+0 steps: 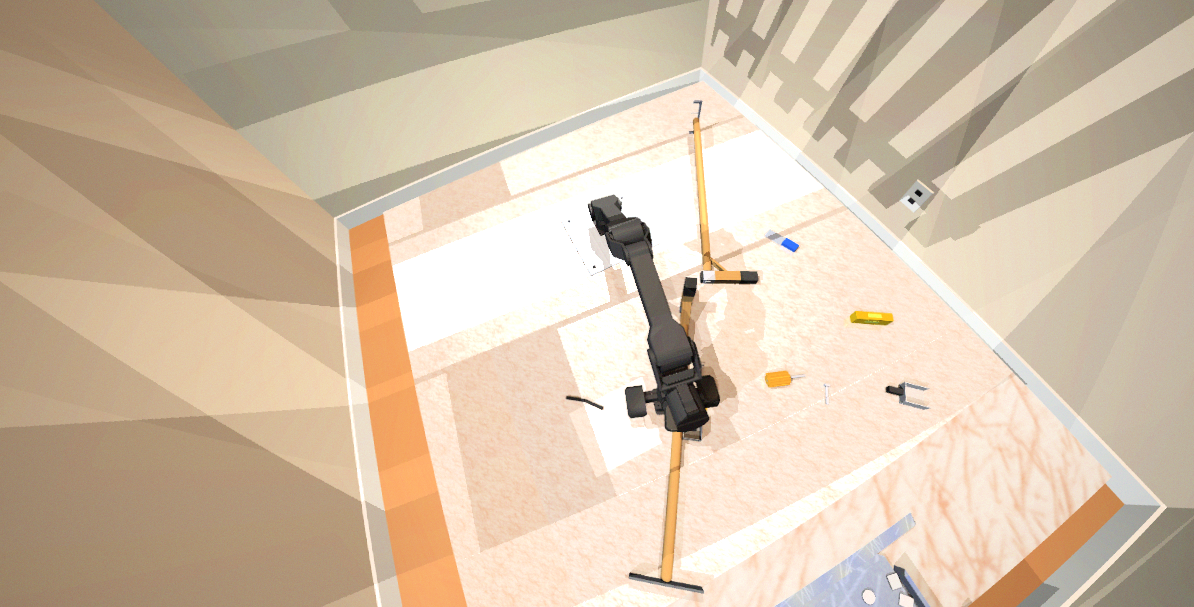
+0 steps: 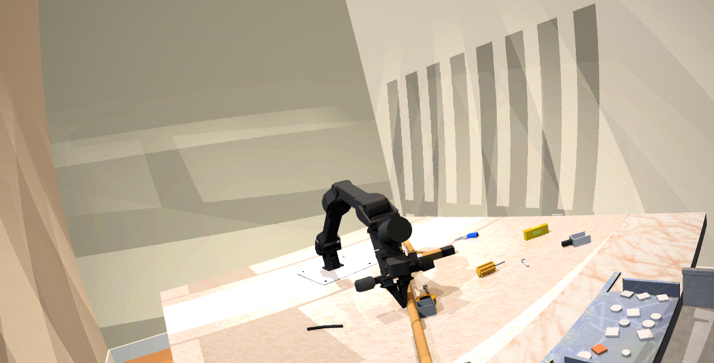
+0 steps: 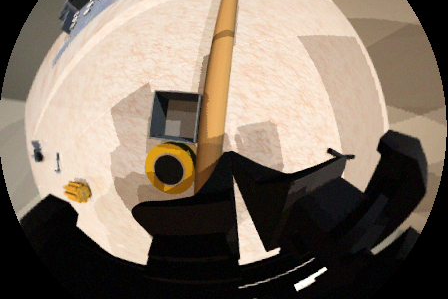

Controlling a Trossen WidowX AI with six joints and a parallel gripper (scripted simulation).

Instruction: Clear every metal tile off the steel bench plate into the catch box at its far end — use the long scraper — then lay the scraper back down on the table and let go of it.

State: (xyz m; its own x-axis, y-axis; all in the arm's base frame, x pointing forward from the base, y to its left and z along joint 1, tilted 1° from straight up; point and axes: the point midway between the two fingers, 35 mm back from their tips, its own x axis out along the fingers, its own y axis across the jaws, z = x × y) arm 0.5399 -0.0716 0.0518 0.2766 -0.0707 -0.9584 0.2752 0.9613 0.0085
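Now: the long scraper 5 cm above my gripper tip and 2 cm ahead of it. Also, from my gripper tip: grey box 5 cm ahead, 3 cm to the left, 1 cm below; then yellow tape roll 6 cm to the left, 1 cm below, 1 cm ahead; then black strip 17 cm to the right, 10 cm behind, 1 cm below.
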